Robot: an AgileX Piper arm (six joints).
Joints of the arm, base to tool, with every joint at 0 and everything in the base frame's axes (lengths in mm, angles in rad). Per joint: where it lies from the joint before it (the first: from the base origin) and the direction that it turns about. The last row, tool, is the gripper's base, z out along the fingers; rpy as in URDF.
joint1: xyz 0 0 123 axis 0 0 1
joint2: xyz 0 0 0 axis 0 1 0
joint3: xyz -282.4 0 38.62 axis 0 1 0
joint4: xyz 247.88 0 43.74 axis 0.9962 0 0.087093
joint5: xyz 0 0 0 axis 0 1 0
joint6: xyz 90.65 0 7.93 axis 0.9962 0 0.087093
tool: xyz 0 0 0 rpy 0 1.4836 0
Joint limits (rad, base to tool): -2.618..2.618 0..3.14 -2.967..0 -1.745..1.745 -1.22..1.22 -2.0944..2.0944
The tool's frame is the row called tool.
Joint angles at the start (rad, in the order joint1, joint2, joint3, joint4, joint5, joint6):
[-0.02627 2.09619 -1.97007 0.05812 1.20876 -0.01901]
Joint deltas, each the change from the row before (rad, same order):
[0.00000 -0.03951 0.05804 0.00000 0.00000 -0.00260]
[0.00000 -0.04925 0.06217 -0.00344 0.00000 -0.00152]
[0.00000 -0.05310 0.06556 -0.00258 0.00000 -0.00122]
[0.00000 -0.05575 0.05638 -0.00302 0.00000 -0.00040]
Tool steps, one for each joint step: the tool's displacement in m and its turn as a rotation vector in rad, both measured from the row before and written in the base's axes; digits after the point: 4 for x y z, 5 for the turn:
[-0.0104 0.0003 0.0016 -0.00032 0.01840 0.00247]
[-0.0127 0.0000 0.0043 -0.00354 0.01294 0.00167]
[-0.0140 0.0001 0.0044 -0.00259 0.01247 0.00137]
[-0.0141 0.0001 0.0073 -0.00310 0.00069 0.00063]

